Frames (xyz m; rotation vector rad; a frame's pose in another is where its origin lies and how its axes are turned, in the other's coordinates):
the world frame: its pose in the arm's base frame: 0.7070 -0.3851 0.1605 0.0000 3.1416 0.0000
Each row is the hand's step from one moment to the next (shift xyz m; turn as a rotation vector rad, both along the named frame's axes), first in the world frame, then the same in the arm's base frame.
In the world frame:
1: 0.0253 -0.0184 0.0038 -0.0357 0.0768 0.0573
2: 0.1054 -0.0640 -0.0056 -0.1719 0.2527 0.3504
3: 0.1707 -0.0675 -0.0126 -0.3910 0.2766 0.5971
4: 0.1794 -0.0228 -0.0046 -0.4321 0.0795 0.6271
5: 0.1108 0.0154 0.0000 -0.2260 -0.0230 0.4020
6: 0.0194 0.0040 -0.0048 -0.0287 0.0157 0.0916
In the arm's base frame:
1: -0.0253 -0.0184 -0.0038 0.0357 0.0768 -0.0573
2: -0.1054 -0.0640 0.0056 0.1719 0.2527 -0.3504
3: -0.1707 -0.0675 0.0126 0.3910 0.2766 -0.5971
4: -0.1794 -0.0228 0.0046 0.4321 0.0795 -0.6271
5: -0.1108 0.0154 0.0000 0.2260 -0.0230 -0.4020
6: -0.0194 0.0040 0.0048 0.0287 0.0157 -0.0916

